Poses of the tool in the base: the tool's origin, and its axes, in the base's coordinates. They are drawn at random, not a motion.
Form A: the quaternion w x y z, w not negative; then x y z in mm.
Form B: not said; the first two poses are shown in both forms.
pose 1, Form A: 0.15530 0.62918 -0.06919 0.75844 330.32 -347.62 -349.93
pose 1, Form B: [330.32 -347.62 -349.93], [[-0.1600 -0.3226 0.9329], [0.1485 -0.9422 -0.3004], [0.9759 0.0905 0.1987]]
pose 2, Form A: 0.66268 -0.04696 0.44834 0.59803 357.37 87.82 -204.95
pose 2, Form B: [357.37 87.82 -204.95], [[-0.1173 -0.8347 0.5380], [0.7505 0.2803 0.5985], [-0.6504 0.4740 0.5936]]
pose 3, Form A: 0.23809 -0.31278 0.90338 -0.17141 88.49 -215.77 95.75
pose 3, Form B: [88.49 -215.77 95.75], [[-0.6910 -0.4835 0.5374], [-0.6467 0.7456 -0.1608], [-0.3229 -0.4586 -0.8279]]
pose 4, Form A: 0.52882 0.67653 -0.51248 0.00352 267.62 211.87 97.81
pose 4, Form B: [267.62 211.87 97.81], [[0.4747 -0.6971 -0.5373], [-0.6897 0.0846 -0.7191], [0.5468 0.7119 -0.4407]]
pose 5, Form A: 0.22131 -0.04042 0.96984 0.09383 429.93 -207.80 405.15
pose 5, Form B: [429.93 -207.80 405.15], [[-0.8988 -0.1199 0.4217], [-0.0369 0.9791 0.1999], [-0.4369 0.1641 -0.8844]]
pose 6, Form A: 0.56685 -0.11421 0.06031 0.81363 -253.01 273.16 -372.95
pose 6, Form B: [-253.01 273.16 -372.95], [[-0.3313 -0.9362 -0.1175], [0.9086 -0.3501 0.2276], [-0.2542 -0.0313 0.9666]]
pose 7, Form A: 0.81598 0.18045 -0.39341 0.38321 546.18 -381.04 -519.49
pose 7, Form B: [546.18 -381.04 -519.49], [[0.3968 -0.7674 -0.5037], [0.4834 0.6412 -0.5960], [0.7803 -0.0070 0.6253]]
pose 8, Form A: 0.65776 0.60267 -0.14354 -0.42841 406.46 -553.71 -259.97
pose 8, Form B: [406.46 -553.71 -259.97], [[0.5917 0.3906 -0.7052], [-0.7366 -0.0935 -0.6698], [-0.3276 0.9158 0.2324]]
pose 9, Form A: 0.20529 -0.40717 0.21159 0.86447 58.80 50.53 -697.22
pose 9, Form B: [58.80 50.53 -697.22], [[-0.5841 -0.5272 -0.6171], [0.1826 -0.8262 0.5330], [-0.7908 0.1986 0.5789]]
